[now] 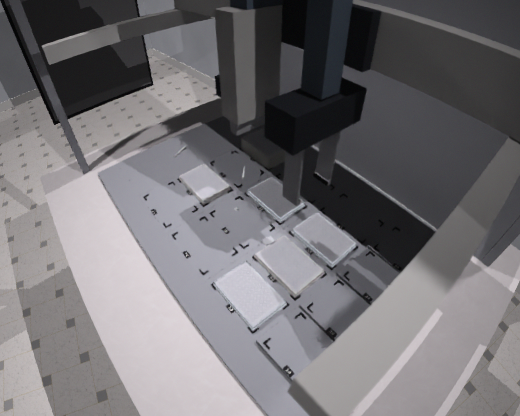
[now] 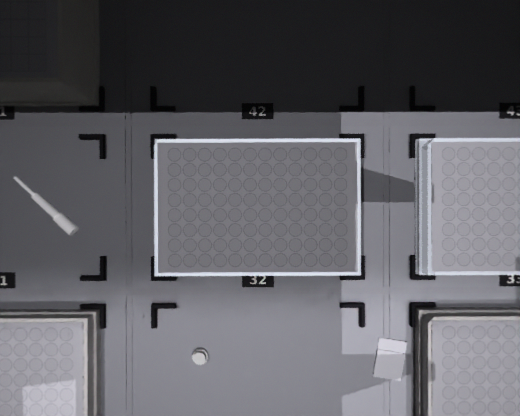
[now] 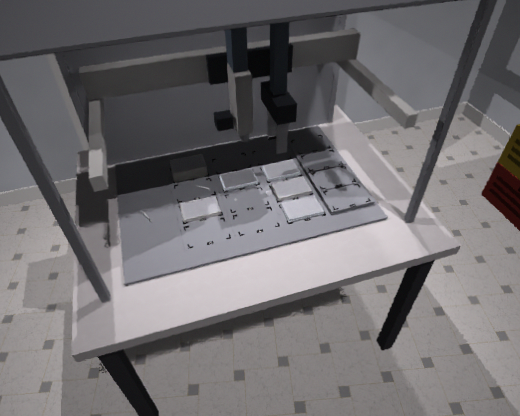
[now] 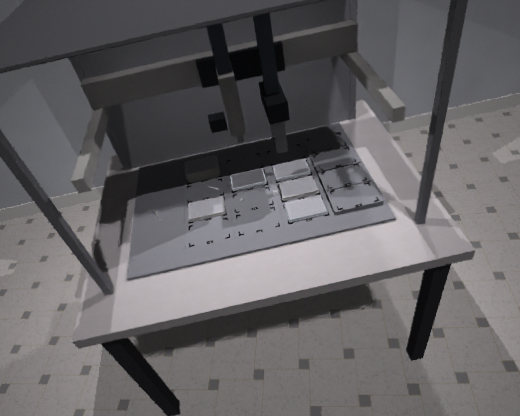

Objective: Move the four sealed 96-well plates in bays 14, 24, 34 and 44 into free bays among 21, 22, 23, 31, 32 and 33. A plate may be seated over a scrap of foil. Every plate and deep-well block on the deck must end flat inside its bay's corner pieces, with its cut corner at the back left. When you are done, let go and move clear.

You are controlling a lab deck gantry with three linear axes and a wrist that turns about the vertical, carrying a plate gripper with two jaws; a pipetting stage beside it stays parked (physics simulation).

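Places are measured from the robot's base along level axes (x back, y right, z up), in centimetres.
Pixels of known places: gripper, between the fingertips: (image 1: 306, 189) (image 3: 277, 145) (image 4: 280, 144); robot's base, origin of its link: (image 1: 145, 197) (image 3: 189, 247) (image 4: 190, 245).
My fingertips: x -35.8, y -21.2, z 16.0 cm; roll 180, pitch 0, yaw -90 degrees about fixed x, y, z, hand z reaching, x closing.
For each thing: its middle in the pictures, then the offset to it from my fingertips. "spot": a spot on its surface instead.
- bay 32, a spot on its surface: (image 2: 257, 207) (image 1: 275, 196) (image 3: 238, 177) (image 4: 247, 178) spot: dy -4.5, dx +13.0, dz -14.5 cm
- bay 33, a spot on its surface: (image 2: 475, 207) spot: dy -4.4, dx +0.0, dz -14.5 cm
- bay 23, a spot on its surface: (image 2: 475, 370) spot: dy +5.3, dx +0.0, dz -14.5 cm
- bay 21, a spot on its surface: (image 2: 40, 370) (image 1: 213, 185) spot: dy +5.2, dx +26.0, dz -14.5 cm
- plate, middle of its body: (image 1: 249, 293) (image 4: 305, 208) (image 3: 302, 208) dy +16.9, dx -3.4, dz -15.2 cm
- deep-well block, middle of its body: (image 1: 265, 147) (image 3: 188, 167) (image 4: 202, 169) dy -15.2, dx +29.4, dz -13.9 cm
- pipette tip, a spot on its surface: (image 2: 47, 207) spot: dy -4.5, dx +26.1, dz -15.4 cm
- small round cap, middle of its body: (image 2: 199, 357) dy +5.0, dx +16.7, dz -15.8 cm
- small white piece, middle of its body: (image 2: 390, 359) dy +5.2, dx +4.6, dz -15.9 cm
My gripper (image 1: 308, 190) (image 3: 277, 142) hangs high over the back of the deck, jaws wide apart and empty. Pale sealed plates look flat in bay 32 (image 1: 272, 196) (image 2: 257, 207) (image 3: 239, 179) (image 4: 248, 180), bay 33 (image 1: 325, 239) (image 2: 475, 207) (image 3: 281, 170), bay 23 (image 1: 289, 265) (image 2: 475, 370) and bay 21 (image 1: 204, 183) (image 2: 40, 370). Another plate (image 1: 250, 295) (image 3: 301, 209) sits in bay 13. No plates show in bays 14, 24, 34 and 44. Most cut corners are too small to tell.
A deep-well block (image 1: 260, 150) (image 2: 30, 50) (image 3: 188, 168) is in shadow at bay 41. A pipette tip (image 2: 47, 207) lies in bay 31, a small round cap (image 2: 200, 356) in bay 22. A small white piece (image 2: 390, 360) lies between bays 22 and 23. Another tip (image 3: 145, 216) lies left.
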